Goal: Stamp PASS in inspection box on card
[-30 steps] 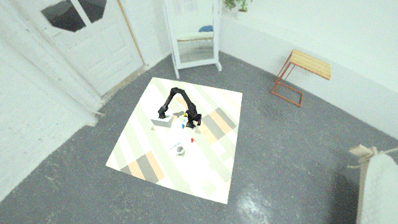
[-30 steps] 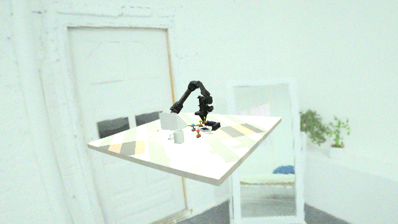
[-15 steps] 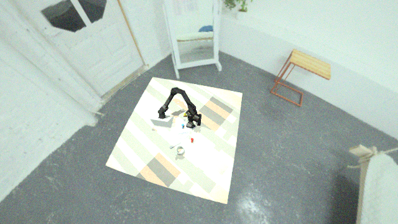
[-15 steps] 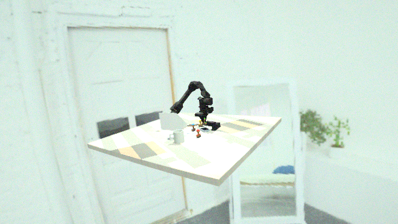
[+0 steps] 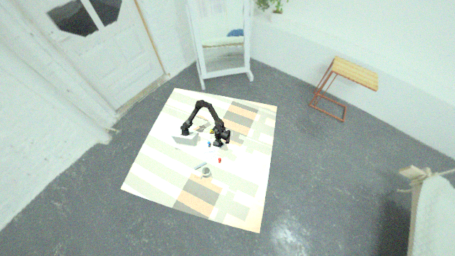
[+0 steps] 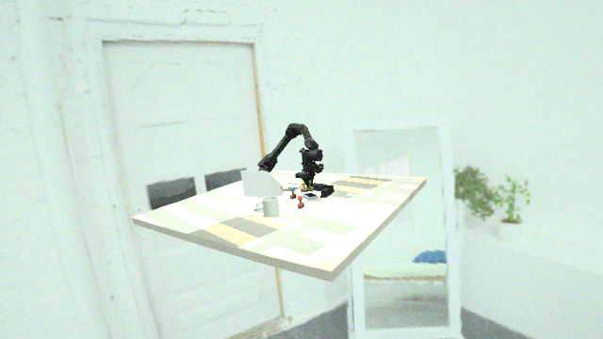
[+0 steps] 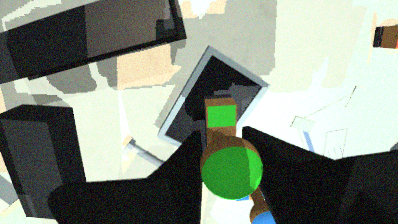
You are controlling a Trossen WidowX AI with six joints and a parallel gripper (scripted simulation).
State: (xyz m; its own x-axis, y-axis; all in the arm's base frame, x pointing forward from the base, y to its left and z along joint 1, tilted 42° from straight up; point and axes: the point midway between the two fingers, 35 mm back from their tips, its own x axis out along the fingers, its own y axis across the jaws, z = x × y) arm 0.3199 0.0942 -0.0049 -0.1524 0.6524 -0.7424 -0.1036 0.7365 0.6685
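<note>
The dark ink pad is 60 mm below my gripper tip. The rest, counted from my gripper tip: green-topped stamp right at my gripper tip; then black block 60 mm ahead, 90 mm to the left, 50 mm below; then blue-knobbed stamp 90 mm behind, 50 mm to the right, 40 mm below.
</note>
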